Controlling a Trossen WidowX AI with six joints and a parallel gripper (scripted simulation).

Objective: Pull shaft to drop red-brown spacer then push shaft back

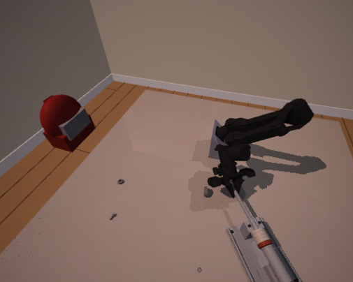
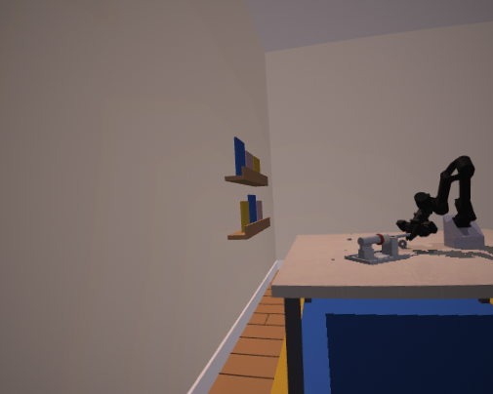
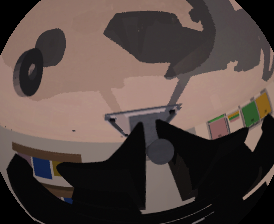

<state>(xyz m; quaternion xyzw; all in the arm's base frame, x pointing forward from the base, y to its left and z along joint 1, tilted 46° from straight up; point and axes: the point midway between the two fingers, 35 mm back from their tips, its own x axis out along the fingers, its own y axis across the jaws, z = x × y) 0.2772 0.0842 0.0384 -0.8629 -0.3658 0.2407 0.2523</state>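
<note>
Now: the thin grey shaft 60 mm ahead of my gripper tip, 40 mm to the left of it and 20 mm above it. Round my gripper tip: grey cylinder 120 mm to the right, 30 mm below, 20 mm behind; red-brown spacer 160 mm ahead, 100 mm to the left, 20 mm above; cream spacer 130 mm ahead, 80 mm to the left, 20 mm above.
</note>
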